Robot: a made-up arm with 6 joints. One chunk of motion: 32 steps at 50 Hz.
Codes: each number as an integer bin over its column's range. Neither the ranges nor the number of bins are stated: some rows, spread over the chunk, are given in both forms.
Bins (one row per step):
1: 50 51 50 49 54 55
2: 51 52 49 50 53 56
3: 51 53 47 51 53 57
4: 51 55 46 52 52 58
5: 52 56 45 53 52 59
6: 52 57 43 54 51 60
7: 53 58 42 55 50 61
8: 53 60 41 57 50 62
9: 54 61 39 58 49 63
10: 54 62 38 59 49 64
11: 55 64 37 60 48 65
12: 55 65 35 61 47 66
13: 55 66 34 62 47 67
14: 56 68 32 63 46 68
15: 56 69 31 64 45 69
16: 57 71 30 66 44 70
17: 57 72 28 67 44 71
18: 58 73 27 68 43 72
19: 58 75 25 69 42 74
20: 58 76 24 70 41 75
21: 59 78 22 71 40 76
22: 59 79 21 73 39 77
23: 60 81 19 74 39 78
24: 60 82 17 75 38 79
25: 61 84 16 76 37 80
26: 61 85 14 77 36 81
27: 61 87 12 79 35 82
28: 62 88 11 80 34 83
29: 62 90 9 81 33 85
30: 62 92 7 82 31 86
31: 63 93 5 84 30 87
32: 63 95 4 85 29 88
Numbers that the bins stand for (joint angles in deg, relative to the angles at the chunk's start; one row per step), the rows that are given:
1: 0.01 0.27 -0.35 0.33 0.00 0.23
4: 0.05 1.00 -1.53 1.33 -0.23 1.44
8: 0.13 1.91 -2.99 3.00 -0.45 3.06
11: 0.21 2.64 -4.16 4.01 -0.67 4.28
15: 0.26 3.55 -5.92 5.34 -1.01 5.89
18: 0.34 4.27 -7.10 6.68 -1.23 7.11
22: 0.38 5.37 -8.85 8.35 -1.67 9.13
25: 0.46 6.28 -10.32 9.35 -1.90 10.34
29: 0.50 7.37 -12.37 11.02 -2.34 12.37
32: 0.54 8.28 -13.84 12.35 -2.79 13.58
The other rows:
2: 0.05 0.45 -0.65 0.67 -0.12 0.63
3: 0.05 0.63 -1.23 1.00 -0.12 1.04
5: 0.09 1.18 -1.82 1.67 -0.23 1.85
6: 0.09 1.36 -2.41 2.00 -0.34 2.25
7: 0.13 1.54 -2.70 2.34 -0.45 2.66
9: 0.17 2.09 -3.58 3.34 -0.56 3.47
10: 0.17 2.27 -3.87 3.67 -0.56 3.87
12: 0.21 2.82 -4.75 4.34 -0.78 4.68
13: 0.21 3.00 -5.04 4.67 -0.78 5.08
14: 0.26 3.36 -5.63 5.01 -0.89 5.49
16: 0.30 3.91 -6.22 6.01 -1.12 6.30
17: 0.30 4.09 -6.80 6.34 -1.12 6.70
19: 0.34 4.64 -7.68 7.01 -1.34 7.92
20: 0.34 4.82 -7.97 7.35 -1.45 8.32
21: 0.38 5.19 -8.56 7.68 -1.56 8.73
23: 0.42 5.73 -9.44 8.68 -1.67 9.53
24: 0.42 5.91 -10.03 9.02 -1.79 9.94
26: 0.46 6.46 -10.91 9.68 -2.01 10.75
27: 0.46 6.82 -11.49 10.35 -2.12 11.15
28: 0.50 7.01 -11.79 10.69 -2.23 11.56
30: 0.50 7.74 -12.96 11.35 -2.57 12.77
31: 0.54 7.92 -13.54 12.02 -2.68 13.18

